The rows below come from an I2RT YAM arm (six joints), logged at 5 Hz.
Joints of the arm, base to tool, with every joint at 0 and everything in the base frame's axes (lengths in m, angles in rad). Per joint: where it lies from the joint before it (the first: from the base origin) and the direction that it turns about. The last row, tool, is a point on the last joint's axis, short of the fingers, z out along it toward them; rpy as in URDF.
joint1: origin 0 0 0.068 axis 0 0 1
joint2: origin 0.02 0.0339 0.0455 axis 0 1 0
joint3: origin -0.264 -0.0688 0 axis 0 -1 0
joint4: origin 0.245 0.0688 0.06 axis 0 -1 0
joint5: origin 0.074 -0.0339 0.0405 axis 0 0 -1
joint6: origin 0.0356 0 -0.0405 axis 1 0 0
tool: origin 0 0 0 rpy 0 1.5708 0
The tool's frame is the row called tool.
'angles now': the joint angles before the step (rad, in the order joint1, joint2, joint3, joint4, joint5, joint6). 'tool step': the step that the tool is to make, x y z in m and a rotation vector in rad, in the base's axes. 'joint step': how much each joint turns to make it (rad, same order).
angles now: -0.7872 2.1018 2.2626 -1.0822 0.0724 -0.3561
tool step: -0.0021 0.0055 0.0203 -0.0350 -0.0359 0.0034
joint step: 0.0054 -0.0109 0.0566 -0.0175 0.0008 0.0020
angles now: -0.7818 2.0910 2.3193 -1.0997 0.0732 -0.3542
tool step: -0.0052 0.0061 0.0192 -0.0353 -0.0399 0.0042
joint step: 0.0012 -0.0252 0.0294 -0.0014 -0.0043 -0.0003
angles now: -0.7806 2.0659 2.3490 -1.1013 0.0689 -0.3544
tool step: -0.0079 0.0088 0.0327 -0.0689 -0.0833 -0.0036
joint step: 0.0014 -0.0276 0.0709 0.0085 -0.0031 0.0104
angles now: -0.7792 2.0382 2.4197 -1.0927 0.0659 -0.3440
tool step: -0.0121 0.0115 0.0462 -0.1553 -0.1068 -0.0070
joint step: 0.0016 -0.0295 0.1045 0.0530 0.0276 -0.0241
